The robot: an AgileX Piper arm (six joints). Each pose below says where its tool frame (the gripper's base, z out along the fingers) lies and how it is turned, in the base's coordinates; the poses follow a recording.
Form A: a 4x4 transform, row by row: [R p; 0 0 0 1], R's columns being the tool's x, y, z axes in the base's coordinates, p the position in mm. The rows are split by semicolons.
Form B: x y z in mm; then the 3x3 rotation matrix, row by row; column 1 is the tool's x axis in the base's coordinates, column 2 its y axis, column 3 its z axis. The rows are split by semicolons. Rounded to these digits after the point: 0 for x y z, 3 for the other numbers.
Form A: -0.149 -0.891 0.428 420; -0.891 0.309 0.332 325; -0.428 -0.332 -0.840 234; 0 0 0 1
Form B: 420 325 234; -0.149 -0.891 0.428; -0.891 0.309 0.332; -0.428 -0.332 -0.840
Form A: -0.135 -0.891 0.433 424; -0.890 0.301 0.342 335; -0.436 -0.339 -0.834 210; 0 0 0 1
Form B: 424 335 210; -0.135 -0.891 0.433; -0.890 0.301 0.342; -0.436 -0.339 -0.834
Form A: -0.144 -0.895 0.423 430; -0.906 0.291 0.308 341; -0.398 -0.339 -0.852 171; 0 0 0 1
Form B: 430 341 171; -0.144 -0.895 0.423; -0.906 0.291 0.308; -0.398 -0.339 -0.852
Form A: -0.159 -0.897 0.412 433; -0.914 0.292 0.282 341; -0.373 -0.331 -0.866 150; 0 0 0 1
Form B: 433 341 150; -0.159 -0.897 0.412; -0.914 0.292 0.282; -0.373 -0.331 -0.866
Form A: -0.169 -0.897 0.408 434; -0.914 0.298 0.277 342; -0.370 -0.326 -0.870 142; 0 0 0 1
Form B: 434 342 142; -0.169 -0.897 0.408; -0.914 0.298 0.277; -0.370 -0.326 -0.870
